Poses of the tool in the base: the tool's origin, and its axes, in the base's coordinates. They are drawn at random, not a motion.
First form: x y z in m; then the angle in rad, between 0 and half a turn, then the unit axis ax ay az.
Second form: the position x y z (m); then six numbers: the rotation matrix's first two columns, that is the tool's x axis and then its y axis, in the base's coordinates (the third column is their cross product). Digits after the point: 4 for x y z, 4 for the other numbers.
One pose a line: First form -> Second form
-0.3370 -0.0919 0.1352 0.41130 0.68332 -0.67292 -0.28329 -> -0.3370 -0.0919 0.1352 0.9555 -0.1516 0.2529 0.0749 0.9544 0.2891
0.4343 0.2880 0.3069 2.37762 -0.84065 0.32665 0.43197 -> 0.4343 0.2880 0.3069 0.4949 -0.1741 -0.8513 -0.7717 -0.5383 -0.3386
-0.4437 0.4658 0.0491 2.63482 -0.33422 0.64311 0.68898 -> -0.4437 0.4658 0.0491 -0.6649 -0.0685 -0.7437 -0.7373 -0.0991 0.6683
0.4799 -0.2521 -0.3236 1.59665 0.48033 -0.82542 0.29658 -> 0.4799 -0.2521 -0.3236 0.2108 -0.1102 0.9713 -0.7032 0.6731 0.2290
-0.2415 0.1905 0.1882 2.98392 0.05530 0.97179 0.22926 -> -0.2415 0.1905 0.1882 -0.9815 0.1428 -0.1274 0.0708 0.8895 0.4515
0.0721 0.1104 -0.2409 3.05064 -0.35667 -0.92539 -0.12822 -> 0.0721 0.1104 -0.2409 -0.7420 0.6471 0.1753 0.6704 0.7133 0.2044
